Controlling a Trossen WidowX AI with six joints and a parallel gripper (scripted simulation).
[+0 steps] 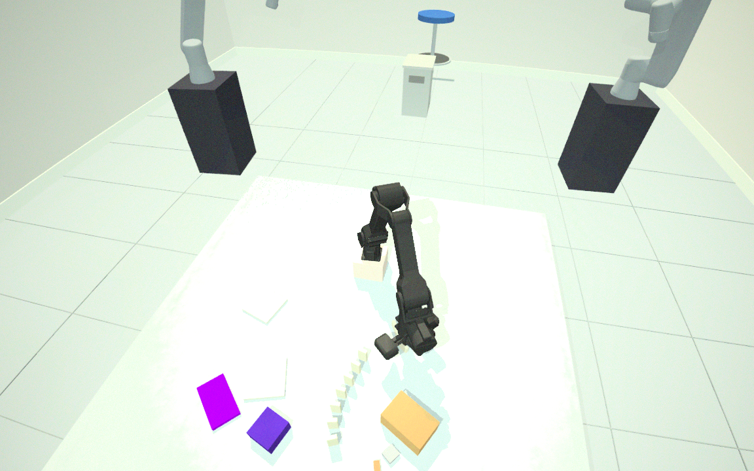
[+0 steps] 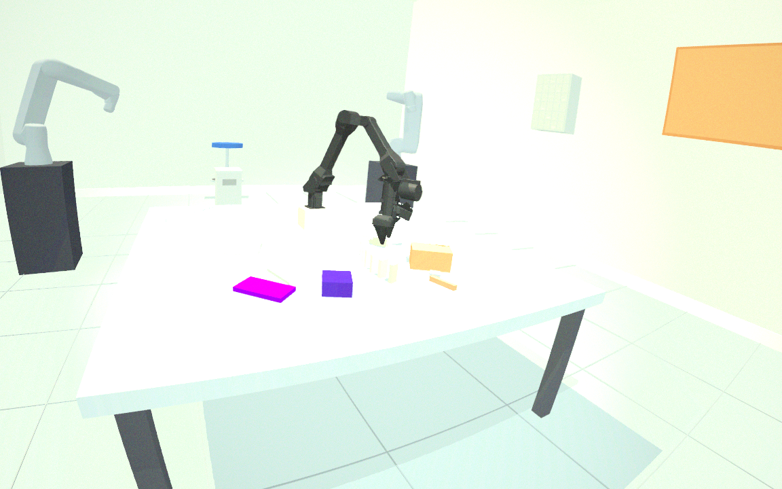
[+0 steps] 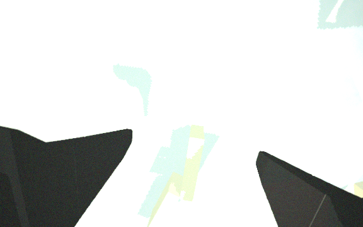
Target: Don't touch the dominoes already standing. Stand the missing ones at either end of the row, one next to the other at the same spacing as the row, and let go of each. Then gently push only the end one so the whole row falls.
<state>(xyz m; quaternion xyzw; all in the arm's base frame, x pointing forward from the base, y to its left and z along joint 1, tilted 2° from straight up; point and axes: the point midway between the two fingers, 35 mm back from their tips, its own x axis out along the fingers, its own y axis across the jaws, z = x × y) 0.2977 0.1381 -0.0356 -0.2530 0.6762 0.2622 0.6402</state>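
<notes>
Right now my gripper tip is 21 cm short of the orange box, 2 cm to the right of it and 1 cm below it. Round my gripper tip: purple block 27 cm ahead, 32 cm to the right; orange stick 34 cm ahead, 4 cm to the right, 1 cm below; magenta slab 22 cm ahead, 48 cm to the right, 1 cm below.
</notes>
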